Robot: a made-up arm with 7 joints. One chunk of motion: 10 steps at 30 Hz.
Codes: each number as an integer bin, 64 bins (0 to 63) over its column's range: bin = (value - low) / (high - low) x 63, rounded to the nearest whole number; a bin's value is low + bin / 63 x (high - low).
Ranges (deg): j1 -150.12..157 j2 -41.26..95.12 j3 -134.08..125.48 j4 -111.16..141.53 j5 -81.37..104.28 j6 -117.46..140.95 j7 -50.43..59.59
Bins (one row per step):
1: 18 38 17 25 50 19 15
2: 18 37 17 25 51 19 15
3: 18 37 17 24 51 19 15
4: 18 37 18 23 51 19 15
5: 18 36 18 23 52 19 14
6: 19 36 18 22 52 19 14
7: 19 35 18 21 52 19 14
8: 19 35 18 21 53 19 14
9: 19 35 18 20 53 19 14
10: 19 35 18 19 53 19 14
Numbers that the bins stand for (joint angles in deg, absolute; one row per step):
1: -62.37 41.00 -64.04 -10.89 65.97 -39.53 -24.23
2: -62.37 38.84 -64.04 -10.89 68.92 -39.53 -24.23
3: -62.37 38.84 -64.04 -14.90 68.92 -39.53 -24.23
4: -62.37 38.84 -59.92 -18.91 68.92 -39.53 -24.23
5: -62.37 36.67 -59.92 -18.91 71.86 -39.53 -25.98
6: -57.50 36.67 -59.92 -22.92 71.86 -39.53 -25.98
7: -57.50 34.51 -59.92 -26.93 71.86 -39.53 -25.98
8: -57.50 34.51 -59.92 -26.93 74.81 -39.53 -25.98
9: -57.50 34.51 -59.92 -30.94 74.81 -39.53 -25.98
10: -57.50 34.51 -59.92 -34.95 74.81 -39.53 -25.98

